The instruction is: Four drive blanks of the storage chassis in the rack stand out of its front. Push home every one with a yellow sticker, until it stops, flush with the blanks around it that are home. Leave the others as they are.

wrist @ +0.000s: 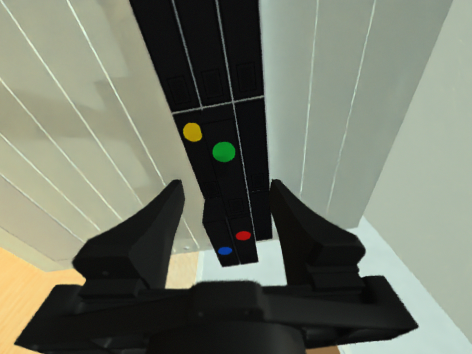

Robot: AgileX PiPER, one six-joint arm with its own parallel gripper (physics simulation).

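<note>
The blank with the yellow sticker (192,132) sits at the left of the middle row in the wrist view and looks level with the plain blank (254,145) at the right of that row. The blank with the green sticker (223,152) stands out between them and covers the yellow sticker's right edge. Below, the blanks with the blue sticker (225,251) and the red sticker (243,235) also stand out. My gripper (227,189) is open, its fingertips apart on either side of the black column, with nothing between them. How far its tips are from the fronts is hard to tell.
Plain black blanks (212,50) fill the upper row. Pale grey panels with thin light seams flank the column, at left (110,150) and right (320,125). A grey wall (430,175) is at the far right, and a wooden surface (25,285) shows at the lower left.
</note>
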